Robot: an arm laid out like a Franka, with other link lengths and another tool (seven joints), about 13 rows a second.
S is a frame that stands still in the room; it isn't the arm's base.
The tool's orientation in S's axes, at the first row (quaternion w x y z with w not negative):
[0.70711 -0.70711 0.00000 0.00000]
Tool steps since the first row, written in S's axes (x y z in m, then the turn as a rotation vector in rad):
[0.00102 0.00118 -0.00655 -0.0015 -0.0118 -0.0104]
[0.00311 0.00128 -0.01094 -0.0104 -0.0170 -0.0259]
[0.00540 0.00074 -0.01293 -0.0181 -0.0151 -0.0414]
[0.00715 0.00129 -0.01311 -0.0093 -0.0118 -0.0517]
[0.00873 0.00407 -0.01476 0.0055 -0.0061 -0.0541]
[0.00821 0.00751 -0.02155 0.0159 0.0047 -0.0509]
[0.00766 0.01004 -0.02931 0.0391 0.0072 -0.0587]
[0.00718 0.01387 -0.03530 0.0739 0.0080 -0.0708]
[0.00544 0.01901 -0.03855 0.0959 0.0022 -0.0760]
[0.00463 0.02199 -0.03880 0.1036 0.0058 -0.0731]
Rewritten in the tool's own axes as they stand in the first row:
[0.00102 0.00655 0.00118 -0.0015 0.0104 -0.0118]
[0.00311 0.01094 0.00128 -0.0104 0.0259 -0.0170]
[0.00540 0.01293 0.00074 -0.0181 0.0414 -0.0151]
[0.00715 0.01311 0.00129 -0.0093 0.0517 -0.0118]
[0.00873 0.01476 0.00407 0.0055 0.0541 -0.0061]
[0.00821 0.02155 0.00751 0.0159 0.0509 0.0047]
[0.00766 0.02931 0.01004 0.0391 0.0587 0.0072]
[0.00718 0.03530 0.01387 0.0739 0.0708 0.0080]
[0.00544 0.03855 0.01901 0.0959 0.0760 0.0022]
[0.00463 0.03880 0.02199 0.1036 0.0731 0.0058]

